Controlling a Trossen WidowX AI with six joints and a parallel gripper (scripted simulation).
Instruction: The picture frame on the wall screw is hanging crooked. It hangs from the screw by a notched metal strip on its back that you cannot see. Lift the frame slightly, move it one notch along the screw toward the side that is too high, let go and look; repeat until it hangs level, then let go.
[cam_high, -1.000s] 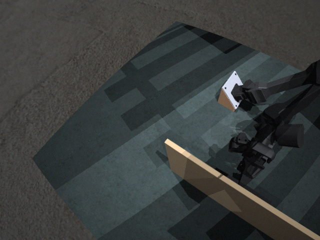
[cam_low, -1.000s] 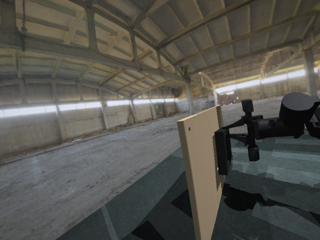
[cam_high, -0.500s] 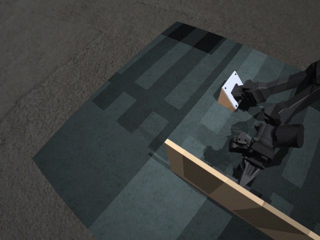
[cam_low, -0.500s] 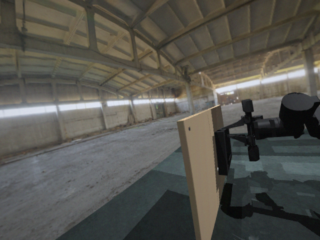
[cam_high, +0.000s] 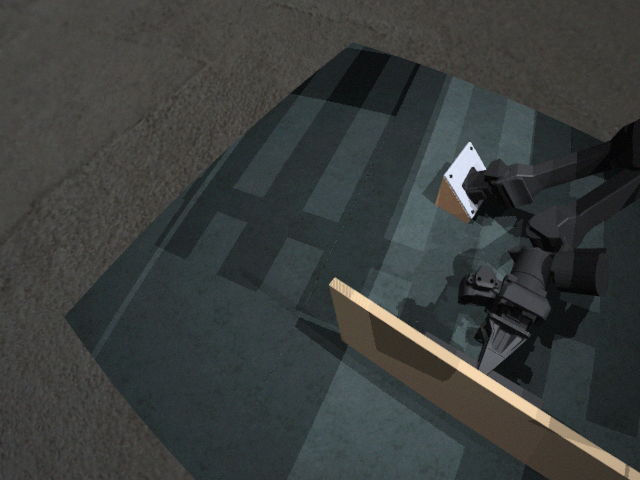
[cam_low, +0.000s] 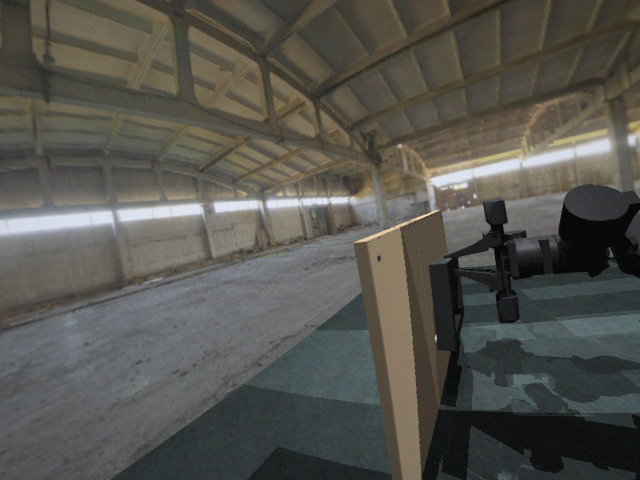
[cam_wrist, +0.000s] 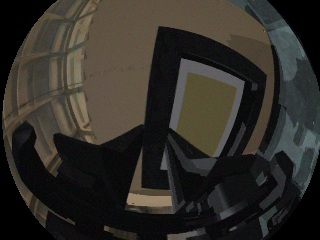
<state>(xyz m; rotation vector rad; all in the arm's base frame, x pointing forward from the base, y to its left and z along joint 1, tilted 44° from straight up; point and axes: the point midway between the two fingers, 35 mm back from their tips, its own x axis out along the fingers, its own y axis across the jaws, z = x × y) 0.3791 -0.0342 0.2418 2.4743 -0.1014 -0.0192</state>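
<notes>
Now: the picture frame 1 cm ahead of my gripper tip and 5 cm below it. The rest, counted from my gripper tip: tan wall board: 2 cm ahead, 2 cm to the left, 7 cm below.
</notes>
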